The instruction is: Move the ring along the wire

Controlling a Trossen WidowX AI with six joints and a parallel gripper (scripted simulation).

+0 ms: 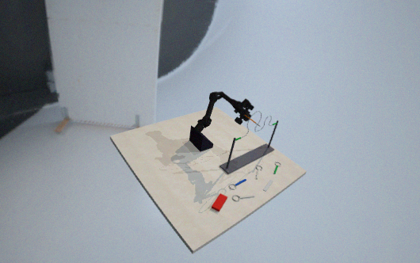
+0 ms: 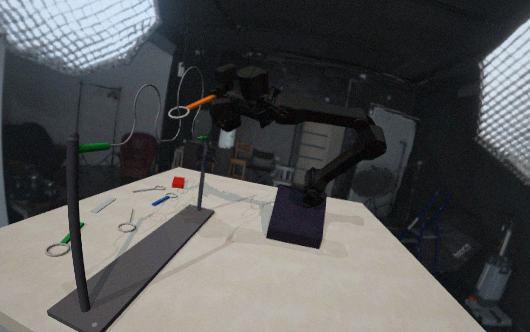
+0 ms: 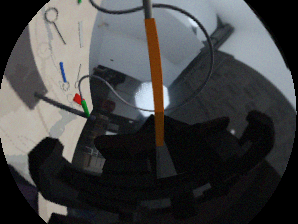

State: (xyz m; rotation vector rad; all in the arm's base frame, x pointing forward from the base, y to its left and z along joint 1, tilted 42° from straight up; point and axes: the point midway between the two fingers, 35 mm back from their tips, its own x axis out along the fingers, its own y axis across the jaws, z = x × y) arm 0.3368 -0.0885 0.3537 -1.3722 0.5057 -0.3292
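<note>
Now: the orange-handled ring 7 cm to the left of my gripper tip, 5 cm below it and 2 cm ahead of it. Also, from my gripper tip: grey bar (44 cm below, 37 cm ahead, 1 cm to the left); green-handled ring (44 cm below, 27 cm ahead, 26 cm to the left); blue-handled ring (44 cm below, 21 cm to the right, 21 cm ahead).
</note>
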